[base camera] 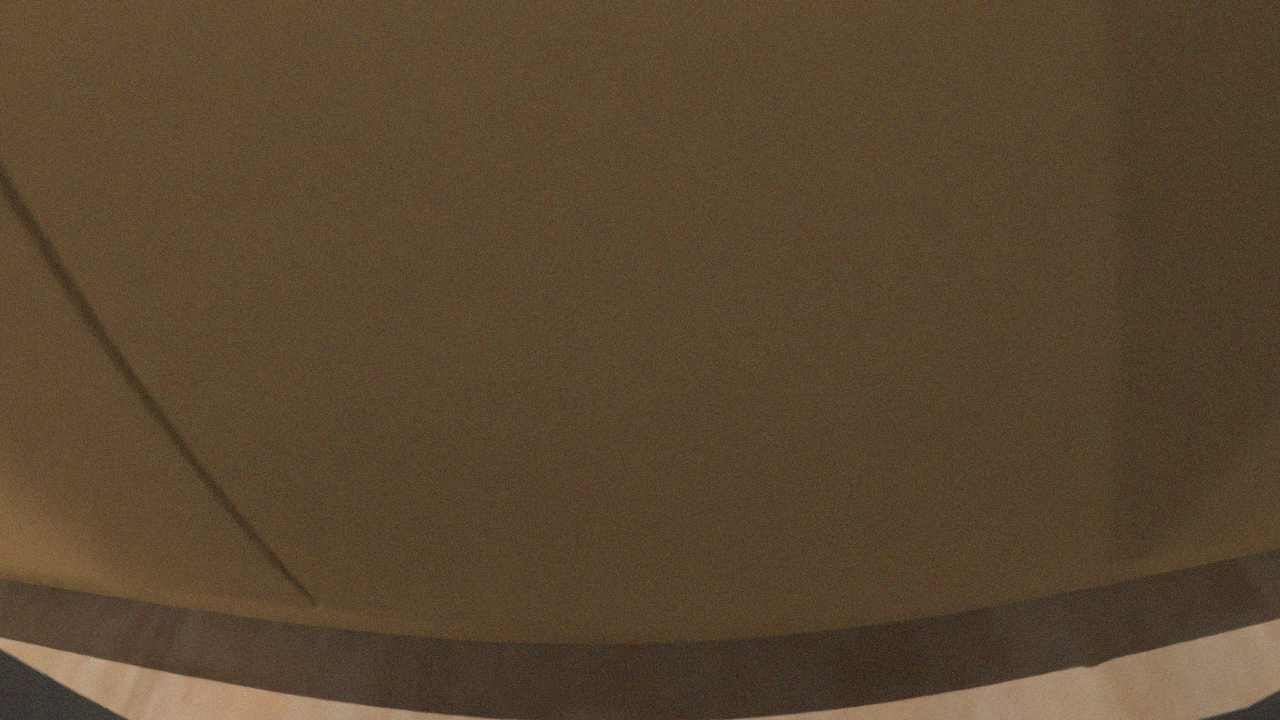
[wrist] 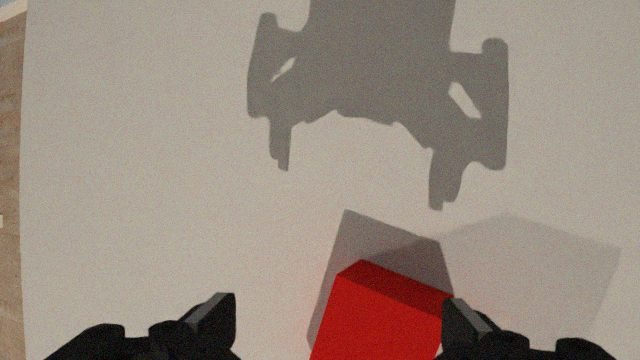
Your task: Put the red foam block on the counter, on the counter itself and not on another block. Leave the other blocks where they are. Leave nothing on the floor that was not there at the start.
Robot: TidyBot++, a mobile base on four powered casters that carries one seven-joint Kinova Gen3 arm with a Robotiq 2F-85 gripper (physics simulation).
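The red foam block [wrist: 380, 325] is at the bottom of the wrist view, on the pale counter [wrist: 150, 200], with its shadow beside it. The lower part of the block is cut off by the frame edge. My gripper [wrist: 337, 319] is open, with nothing held between its fingers. It is above the counter, and its right finger overlaps the block's right edge in the view. The block does not show in the base camera view. No other blocks can be made out in these views.
The counter's left edge runs down the left side of the wrist view, with a wood-coloured surface [wrist: 9, 125] beyond it. A brown cabinet front [base camera: 626, 313] fills most of the base camera view, above a dark base strip [base camera: 581, 676] and pale wood floor [base camera: 1163, 676].
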